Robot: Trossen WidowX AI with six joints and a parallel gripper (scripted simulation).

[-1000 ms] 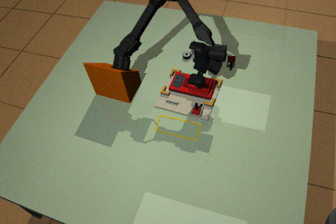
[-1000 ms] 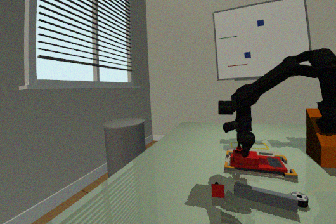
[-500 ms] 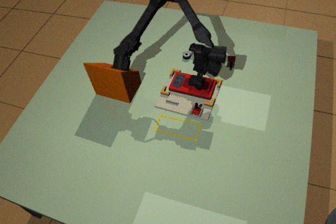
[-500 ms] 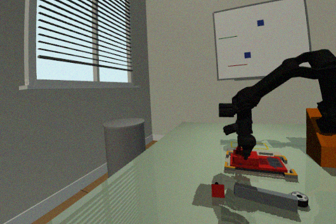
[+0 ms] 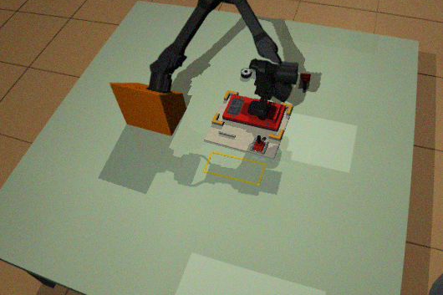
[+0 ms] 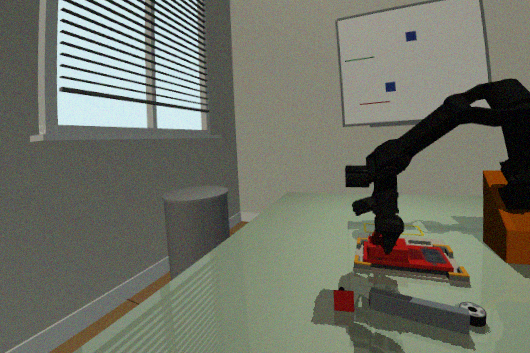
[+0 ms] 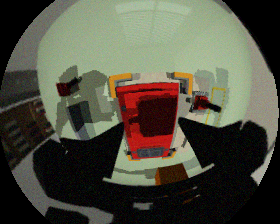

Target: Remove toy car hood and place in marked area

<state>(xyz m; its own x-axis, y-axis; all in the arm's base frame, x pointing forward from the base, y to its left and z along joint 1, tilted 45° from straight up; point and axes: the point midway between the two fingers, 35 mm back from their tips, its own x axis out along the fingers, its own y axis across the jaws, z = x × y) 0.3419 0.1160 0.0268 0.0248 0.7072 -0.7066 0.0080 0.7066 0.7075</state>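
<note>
My gripper tip is 40 mm past the beige base plate, 30 mm to the left of it and 30 mm above it. Round my gripper tip: wheel (190 mm to the left, 130 mm behind, 40 mm below).
</note>
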